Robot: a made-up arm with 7 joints.
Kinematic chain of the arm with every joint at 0, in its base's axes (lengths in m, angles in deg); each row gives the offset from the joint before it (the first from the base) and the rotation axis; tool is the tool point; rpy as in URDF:
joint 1: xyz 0 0 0.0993 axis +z
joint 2: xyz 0 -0.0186 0.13 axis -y
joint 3: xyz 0 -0.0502 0.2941 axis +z
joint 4: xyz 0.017 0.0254 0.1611 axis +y
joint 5: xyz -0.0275 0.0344 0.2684 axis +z
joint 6: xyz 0 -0.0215 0.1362 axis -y
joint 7: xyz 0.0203 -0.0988 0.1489 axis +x
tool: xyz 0 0 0 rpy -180 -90 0
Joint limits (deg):
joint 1: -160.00..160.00
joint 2: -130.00..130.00
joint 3: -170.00..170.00
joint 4: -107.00..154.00
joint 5: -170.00..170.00
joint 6: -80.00..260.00
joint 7: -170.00..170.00
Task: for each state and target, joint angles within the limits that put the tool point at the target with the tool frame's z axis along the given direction. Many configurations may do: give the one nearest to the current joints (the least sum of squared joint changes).
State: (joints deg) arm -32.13 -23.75 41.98 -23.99 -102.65 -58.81 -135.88
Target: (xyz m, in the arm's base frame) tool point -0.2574 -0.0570 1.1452 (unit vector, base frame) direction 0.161 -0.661 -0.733
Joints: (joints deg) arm -47.54 5.82 43.56 -3.65 -80.47 -52.90 -135.88
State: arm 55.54 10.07 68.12 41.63 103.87 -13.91 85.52
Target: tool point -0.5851 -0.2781 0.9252 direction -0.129 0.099 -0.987
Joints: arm 34.58 33.41 62.68 0.42 101.97 -52.85 85.52
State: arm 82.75 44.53 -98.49 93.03 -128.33 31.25 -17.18
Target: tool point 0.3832 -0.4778 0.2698 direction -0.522 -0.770 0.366
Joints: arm 74.47 26.16 -136.52 134.03 -136.81 -18.47 -17.18
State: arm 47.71 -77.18 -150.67 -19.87 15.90 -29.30 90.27
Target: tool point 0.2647 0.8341 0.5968 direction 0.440 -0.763 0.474
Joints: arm 70.29 -62.95 -142.89 -27.82 10.04 -44.49 90.27
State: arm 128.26 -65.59 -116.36 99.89 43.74 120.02 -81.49
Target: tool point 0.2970 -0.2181 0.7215 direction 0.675 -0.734 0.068
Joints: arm 92.64 -18.65 -132.74 108.23 40.06 100.13 -81.49
